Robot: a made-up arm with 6 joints.
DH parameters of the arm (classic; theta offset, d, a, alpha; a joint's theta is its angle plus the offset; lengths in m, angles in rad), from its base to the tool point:
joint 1: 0 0.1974 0 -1.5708
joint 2: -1.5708 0 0.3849 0
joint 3: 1.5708 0.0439 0 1.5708
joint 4: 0 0.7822 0 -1.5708
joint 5: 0 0 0 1.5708
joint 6: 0 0.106 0 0
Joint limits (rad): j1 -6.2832..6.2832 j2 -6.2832..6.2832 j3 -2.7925..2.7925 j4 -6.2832..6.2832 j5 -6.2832..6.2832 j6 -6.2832..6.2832
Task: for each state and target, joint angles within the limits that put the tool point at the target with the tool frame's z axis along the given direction. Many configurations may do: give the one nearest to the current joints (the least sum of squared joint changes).
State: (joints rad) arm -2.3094 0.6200 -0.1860 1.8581 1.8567 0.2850
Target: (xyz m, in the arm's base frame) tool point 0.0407 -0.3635 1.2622 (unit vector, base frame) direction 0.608 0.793 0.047
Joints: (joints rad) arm -1.7219 0.6446 -0.3665 2.6284 1.7671 0.2850
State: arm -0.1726 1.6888 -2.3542 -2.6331 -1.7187 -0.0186
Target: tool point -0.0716 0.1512 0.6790 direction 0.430 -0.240 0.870
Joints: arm -0.7764 1.9960 -2.7904 -3.0060 -1.2964 -0.0186
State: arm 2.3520 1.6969 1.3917 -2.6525 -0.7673 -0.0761
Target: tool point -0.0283 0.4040 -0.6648 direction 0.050 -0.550 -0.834
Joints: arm 1.5485 1.5588 1.4848 -3.2404 -0.6824 -0.0761
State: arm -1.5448 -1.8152 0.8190 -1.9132 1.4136 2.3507
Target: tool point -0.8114 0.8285 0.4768 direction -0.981 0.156 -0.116
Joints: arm -0.8133 -1.7385 0.6402 -2.2221 0.8655 2.3507
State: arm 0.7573 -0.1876 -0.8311 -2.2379 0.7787 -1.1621
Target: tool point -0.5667 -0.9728 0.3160 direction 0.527 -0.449 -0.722
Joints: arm 1.0179 -1.0408 -0.5293 -2.3831 1.4658 -1.1621
